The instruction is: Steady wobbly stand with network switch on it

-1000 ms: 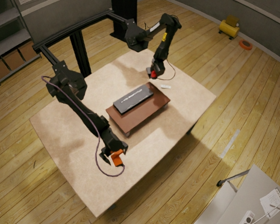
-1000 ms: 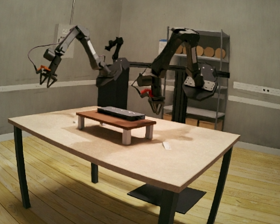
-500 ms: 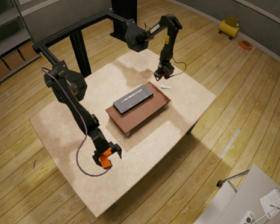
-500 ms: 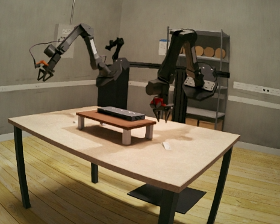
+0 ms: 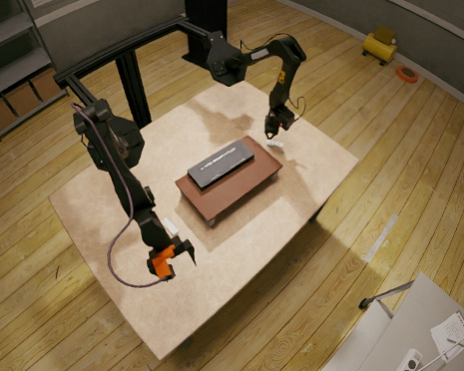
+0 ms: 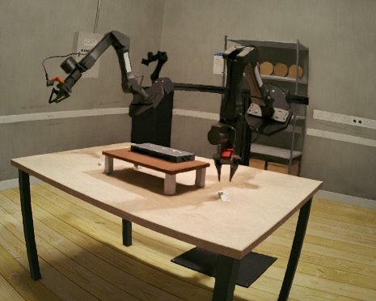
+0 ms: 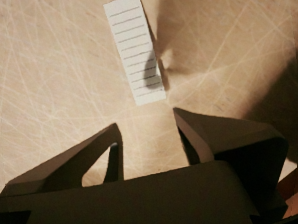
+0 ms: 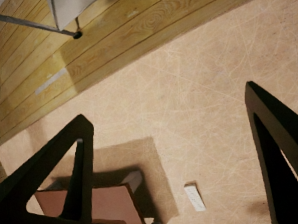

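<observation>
Now: left hand 6 cm above the white wedge, 3 cm short of it and 2 cm to the right of it. Also, from my left hand: brown stand: 33 cm to the right, 1 cm below, 1 cm ahead; network switch: 32 cm to the right, 5 cm above, 4 cm behind.
</observation>
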